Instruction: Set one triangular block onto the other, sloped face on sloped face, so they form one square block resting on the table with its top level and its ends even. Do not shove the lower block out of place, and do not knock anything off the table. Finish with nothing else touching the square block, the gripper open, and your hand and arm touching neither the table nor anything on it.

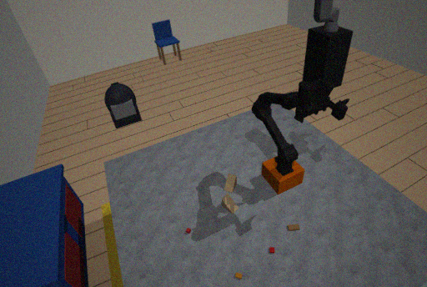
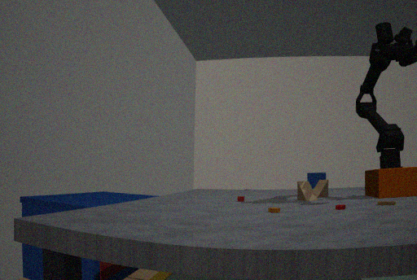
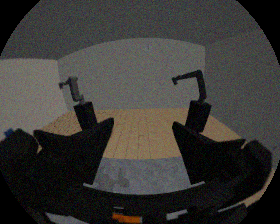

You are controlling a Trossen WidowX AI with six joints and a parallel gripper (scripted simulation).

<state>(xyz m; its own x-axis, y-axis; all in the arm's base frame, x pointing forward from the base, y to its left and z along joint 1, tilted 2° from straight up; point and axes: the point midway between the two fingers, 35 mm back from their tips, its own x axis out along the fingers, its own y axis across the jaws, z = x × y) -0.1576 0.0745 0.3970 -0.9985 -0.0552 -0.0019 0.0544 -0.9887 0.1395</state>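
Now: the tan triangular block 500 mm ahead of my gripper tip, 60 mm to the right of it and 480 mm below it. Round my gripper tip: yellow piece 600 mm ahead, 250 mm to the left, 490 mm below.
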